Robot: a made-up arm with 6 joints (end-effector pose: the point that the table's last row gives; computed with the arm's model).
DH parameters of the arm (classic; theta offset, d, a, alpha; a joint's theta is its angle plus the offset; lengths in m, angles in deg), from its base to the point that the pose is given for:
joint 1: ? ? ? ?
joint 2: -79.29 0 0.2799 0
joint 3: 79.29 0 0.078 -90
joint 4: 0 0.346 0 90
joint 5: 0 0 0.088 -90
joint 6: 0 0.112 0 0
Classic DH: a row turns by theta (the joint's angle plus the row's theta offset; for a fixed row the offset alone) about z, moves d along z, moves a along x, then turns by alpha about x.
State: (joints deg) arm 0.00 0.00 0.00 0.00 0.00 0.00
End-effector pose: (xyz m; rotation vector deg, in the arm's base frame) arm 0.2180 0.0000 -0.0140 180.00 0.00 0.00
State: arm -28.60 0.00 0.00 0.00 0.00 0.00
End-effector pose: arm 0.1914 -0.1044 -0.0140 174.42 -44.46 0.00
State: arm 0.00 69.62 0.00 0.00 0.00 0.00
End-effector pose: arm -0.0956 0.0000 -0.0991 147.79 0.00 -102.75
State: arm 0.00 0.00 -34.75 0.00 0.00 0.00
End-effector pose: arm 0.4495 0.0000 0.1623 171.79 0.00 53.75
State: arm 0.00 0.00 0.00 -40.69 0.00 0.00
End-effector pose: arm 0.1967 0.0574 -0.0140 168.77 62.58 0.00
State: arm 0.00 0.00 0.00 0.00 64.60 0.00
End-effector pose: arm 0.0666 0.0000 -0.0295 152.15 0.00 -96.18
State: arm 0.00 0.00 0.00 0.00 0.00 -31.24
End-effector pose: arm 0.2180 0.0000 -0.0140 173.35 48.47 0.00
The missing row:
joint 1: 0 0.169 0 -90
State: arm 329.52 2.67 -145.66 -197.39 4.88 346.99
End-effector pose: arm 0.2829 -0.1936 0.8147 -1.44 33.86 -58.72
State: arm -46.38 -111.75 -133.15 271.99 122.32 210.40
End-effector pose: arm -0.5386 0.3600 0.2021 99.43 -20.95 -5.82
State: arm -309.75 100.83 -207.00 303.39 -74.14 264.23
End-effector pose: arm 0.2344 0.4539 0.2921 -61.54 18.45 107.30
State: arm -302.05 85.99 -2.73 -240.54 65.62 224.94
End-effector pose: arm -0.1430 -0.1207 -0.0286 -133.42 -37.02 74.08
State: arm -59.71 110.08 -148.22 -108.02 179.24 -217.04
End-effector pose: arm 0.1630 -0.4477 -0.0940 -34.21 -16.47 11.10
